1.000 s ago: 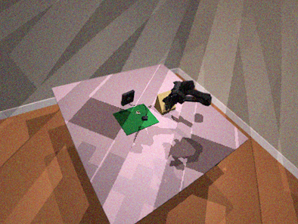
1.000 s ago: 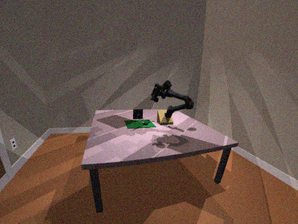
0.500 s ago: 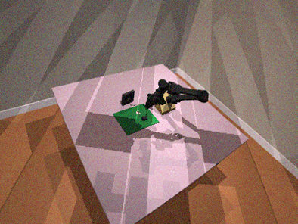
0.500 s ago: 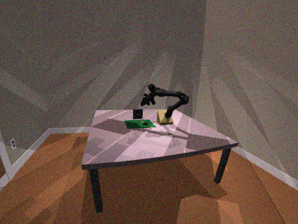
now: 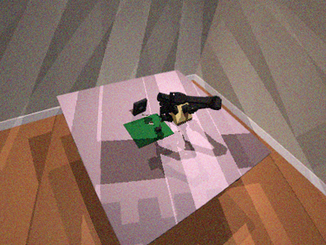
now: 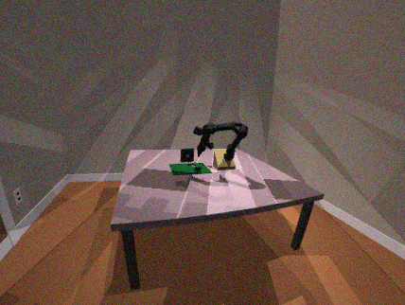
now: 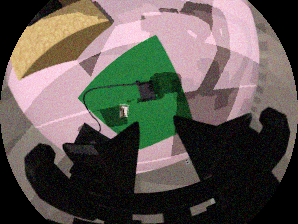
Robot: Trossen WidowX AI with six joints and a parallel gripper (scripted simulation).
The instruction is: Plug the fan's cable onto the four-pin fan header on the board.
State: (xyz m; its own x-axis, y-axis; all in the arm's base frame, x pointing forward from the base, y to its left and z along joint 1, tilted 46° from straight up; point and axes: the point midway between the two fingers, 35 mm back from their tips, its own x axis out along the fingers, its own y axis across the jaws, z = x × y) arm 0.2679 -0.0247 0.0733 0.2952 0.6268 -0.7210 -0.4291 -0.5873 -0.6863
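Right now my gripper tip is 10 cm above the dark plug. Also, from my gripper tip: four-pin header (12 cm below, 8 cm to the right, 1 cm ahead); green board (13 cm below, 6 cm ahead, 5 cm to the right); black fan (23 cm to the right, 6 cm below, 2 cm ahead).
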